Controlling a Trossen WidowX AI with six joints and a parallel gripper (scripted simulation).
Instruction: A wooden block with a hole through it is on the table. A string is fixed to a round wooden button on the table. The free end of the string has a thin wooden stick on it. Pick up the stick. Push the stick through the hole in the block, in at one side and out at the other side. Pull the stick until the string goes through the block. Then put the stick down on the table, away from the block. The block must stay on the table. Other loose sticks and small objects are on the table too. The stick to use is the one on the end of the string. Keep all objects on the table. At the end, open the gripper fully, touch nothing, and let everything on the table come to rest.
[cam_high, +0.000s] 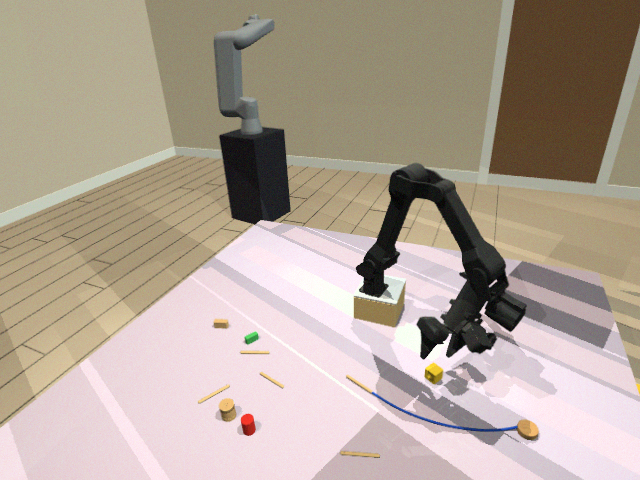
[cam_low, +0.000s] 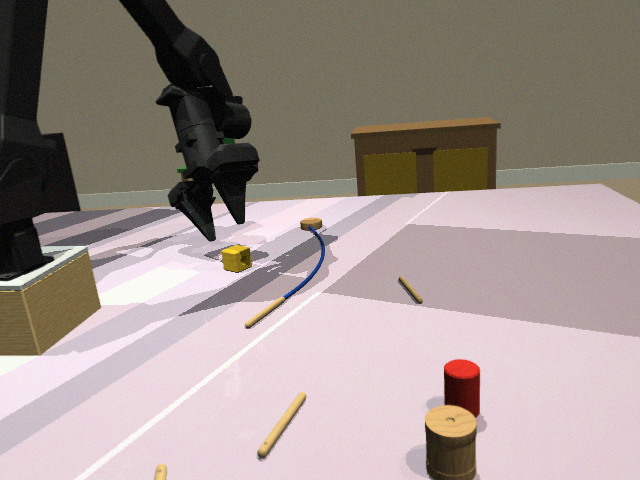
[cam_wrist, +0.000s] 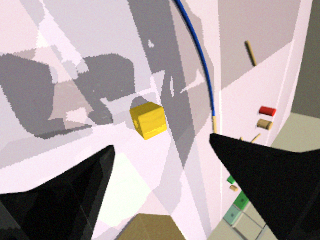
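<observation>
The yellow block lies 10 mm ahead of my gripper tip and 40 mm below it. Round my gripper tip: red cylinder (340 mm ahead, 280 mm to the right, 40 mm below); then round wooden button (50 mm ahead, 220 mm to the left, 50 mm below); then thin wooden stick (120 mm ahead, 120 mm to the right, 50 mm below).
</observation>
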